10 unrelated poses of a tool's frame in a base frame.
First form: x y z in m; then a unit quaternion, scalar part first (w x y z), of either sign.
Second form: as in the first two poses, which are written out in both.
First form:
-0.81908 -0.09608 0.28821 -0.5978 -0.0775 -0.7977 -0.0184
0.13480 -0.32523 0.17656 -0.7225 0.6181 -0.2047 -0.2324
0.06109 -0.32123 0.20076 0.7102 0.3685 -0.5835 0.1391
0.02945 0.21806 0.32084 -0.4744 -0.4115 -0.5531 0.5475
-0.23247 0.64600 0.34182 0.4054 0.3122 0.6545 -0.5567
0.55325 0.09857 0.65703 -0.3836 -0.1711 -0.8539 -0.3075
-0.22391 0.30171 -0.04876 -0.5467 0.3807 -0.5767 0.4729
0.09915 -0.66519 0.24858 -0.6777 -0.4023 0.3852 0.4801
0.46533 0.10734 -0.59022 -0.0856 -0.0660 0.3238 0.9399
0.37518 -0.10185 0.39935 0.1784 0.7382 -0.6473 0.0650
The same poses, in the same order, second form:
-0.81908 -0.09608 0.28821 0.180 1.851 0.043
0.13480 -0.32523 0.17656 -1.365 0.452 0.513
0.06109 -0.32123 0.20076 0.818 -1.295 0.309
0.02945 0.21806 0.32084 1.006 1.353 -1.339
-0.23247 0.64600 0.34182 0.788 1.652 -1.405
0.55325 0.09857 0.65703 0.436 2.177 0.784
-0.22391 0.30171 -0.04876 -0.902 1.367 -1.121
0.09915 -0.66519 0.24858 0.904 -0.866 -1.079
0.46533 0.10734 -0.59022 0.197 -0.965 -2.802
0.37518 -0.10185 0.39935 2.088 -1.831 0.184

